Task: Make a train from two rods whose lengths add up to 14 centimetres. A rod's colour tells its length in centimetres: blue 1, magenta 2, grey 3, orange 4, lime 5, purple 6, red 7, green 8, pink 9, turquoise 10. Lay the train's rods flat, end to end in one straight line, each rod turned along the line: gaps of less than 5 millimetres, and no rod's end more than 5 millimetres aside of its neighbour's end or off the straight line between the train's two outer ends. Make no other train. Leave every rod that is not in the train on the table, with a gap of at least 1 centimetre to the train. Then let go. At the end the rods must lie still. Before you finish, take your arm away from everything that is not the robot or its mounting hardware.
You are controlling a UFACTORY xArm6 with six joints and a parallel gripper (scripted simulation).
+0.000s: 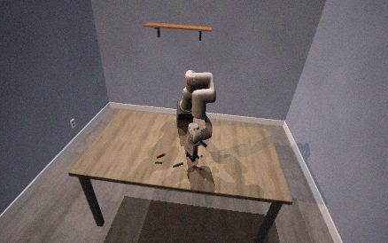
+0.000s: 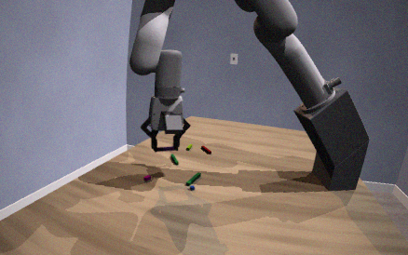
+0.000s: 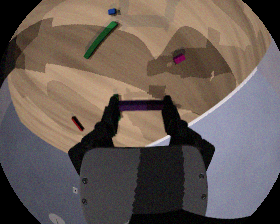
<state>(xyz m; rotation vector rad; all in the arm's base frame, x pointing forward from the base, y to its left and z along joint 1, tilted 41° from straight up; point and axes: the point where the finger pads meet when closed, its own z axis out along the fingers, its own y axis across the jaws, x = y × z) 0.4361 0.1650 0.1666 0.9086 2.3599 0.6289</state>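
Now: hand 90 mm above the magenta rod and 80 mm to the right of it. Also, from my hand: blue rod (130 mm behind, 90 mm below, 40 mm to the left); then lime rod (240 mm to the right, 90 mm below, 70 mm ahead); then purple rod (10 mm below).
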